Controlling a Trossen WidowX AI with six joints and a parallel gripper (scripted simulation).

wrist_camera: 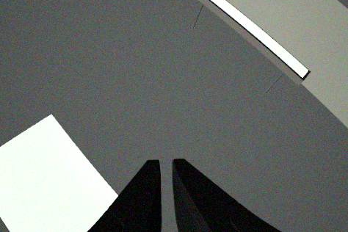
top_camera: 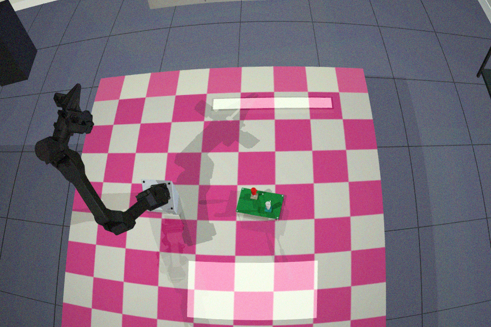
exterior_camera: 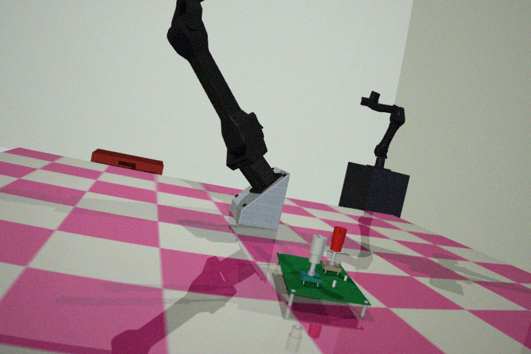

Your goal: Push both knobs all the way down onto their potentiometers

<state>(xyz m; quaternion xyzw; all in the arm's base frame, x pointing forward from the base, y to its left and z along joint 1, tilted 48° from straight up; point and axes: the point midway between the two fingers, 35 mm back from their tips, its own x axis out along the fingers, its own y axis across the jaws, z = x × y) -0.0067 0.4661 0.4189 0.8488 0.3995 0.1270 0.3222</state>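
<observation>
Now: gripper tip 66 cm above the red knob, 43 cm short of it and 5 cm to the left of it. From my gripper tip the other things lie so: white knob: 66 cm below, 47 cm ahead, 11 cm to the right.
</observation>
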